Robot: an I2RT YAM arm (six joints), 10 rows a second.
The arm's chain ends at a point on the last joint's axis. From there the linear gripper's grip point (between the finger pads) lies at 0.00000 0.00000 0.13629 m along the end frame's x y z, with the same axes.
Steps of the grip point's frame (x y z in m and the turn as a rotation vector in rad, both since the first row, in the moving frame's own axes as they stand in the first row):
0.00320, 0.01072, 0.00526, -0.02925, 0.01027, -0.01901
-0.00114, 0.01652, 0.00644, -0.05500, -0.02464, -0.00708
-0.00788, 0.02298, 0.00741, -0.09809, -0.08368, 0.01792
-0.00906, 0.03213, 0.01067, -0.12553, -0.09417, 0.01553
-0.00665, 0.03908, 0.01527, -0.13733, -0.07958, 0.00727
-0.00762, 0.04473, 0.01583, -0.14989, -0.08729, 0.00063
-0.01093, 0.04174, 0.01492, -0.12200, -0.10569, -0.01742
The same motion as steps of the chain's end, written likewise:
0.00176, 0.00675, 0.00533, -0.02925, 0.01027, -0.01901
0.00219, 0.00902, 0.00669, -0.05500, -0.02464, -0.00708
0.00361, 0.00975, 0.00854, -0.09809, -0.08368, 0.01792
0.00385, 0.01519, 0.01234, -0.12553, -0.09417, 0.01553
0.00422, 0.02048, 0.01698, -0.13733, -0.07958, 0.00727
0.00422, 0.02441, 0.01788, -0.14989, -0.08729, 0.00063
0.00327, 0.02506, 0.01669, -0.12200, -0.10569, -0.01742

